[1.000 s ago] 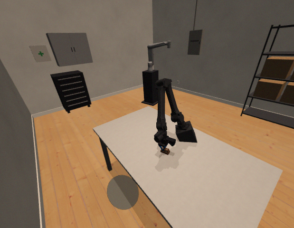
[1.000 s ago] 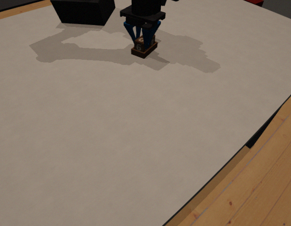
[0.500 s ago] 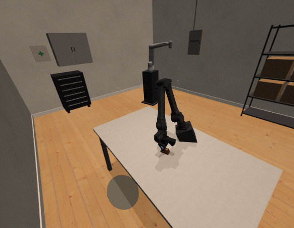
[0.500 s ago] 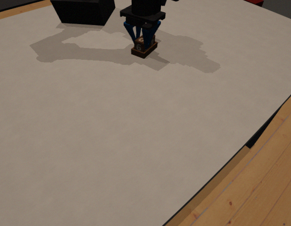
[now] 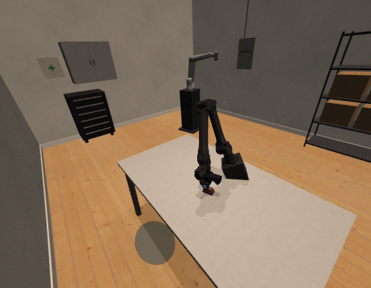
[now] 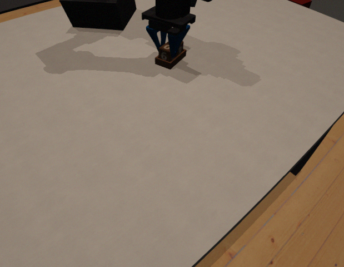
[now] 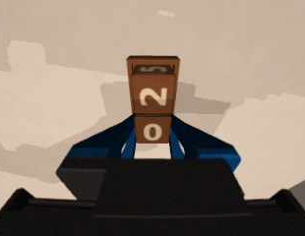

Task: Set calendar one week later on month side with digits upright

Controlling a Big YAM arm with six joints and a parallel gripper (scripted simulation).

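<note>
The small brown tray is 2 cm to the left of my hand and 2 cm below it.
</note>
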